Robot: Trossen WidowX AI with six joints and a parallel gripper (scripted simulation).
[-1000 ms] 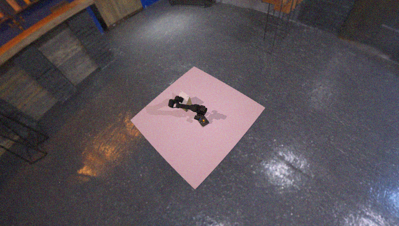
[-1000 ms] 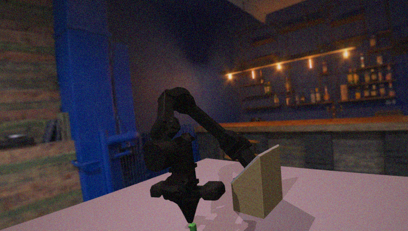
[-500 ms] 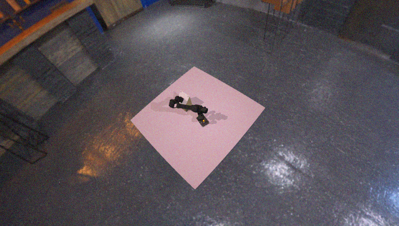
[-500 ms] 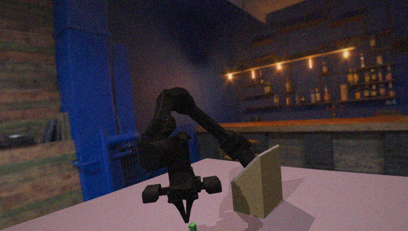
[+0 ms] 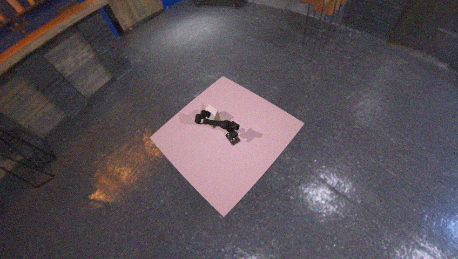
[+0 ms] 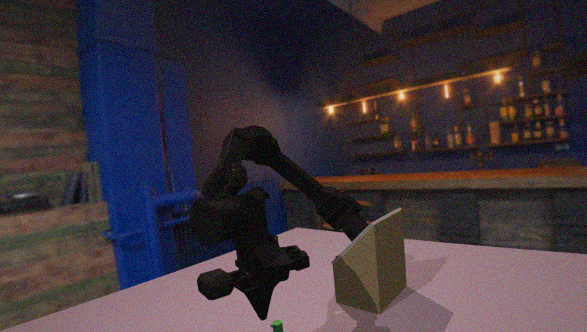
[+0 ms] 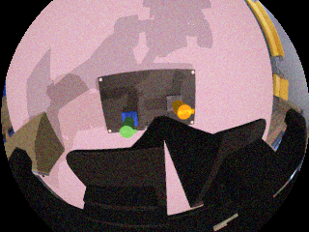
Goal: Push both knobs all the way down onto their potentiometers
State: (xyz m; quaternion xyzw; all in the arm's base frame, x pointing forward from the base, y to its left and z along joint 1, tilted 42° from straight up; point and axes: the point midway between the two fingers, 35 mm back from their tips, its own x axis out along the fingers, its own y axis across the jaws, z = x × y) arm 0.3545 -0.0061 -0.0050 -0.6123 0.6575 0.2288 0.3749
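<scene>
Right now the orange knob is 30 mm ahead of my gripper tip, 10 mm to the right of it and 40 mm below it.
</scene>
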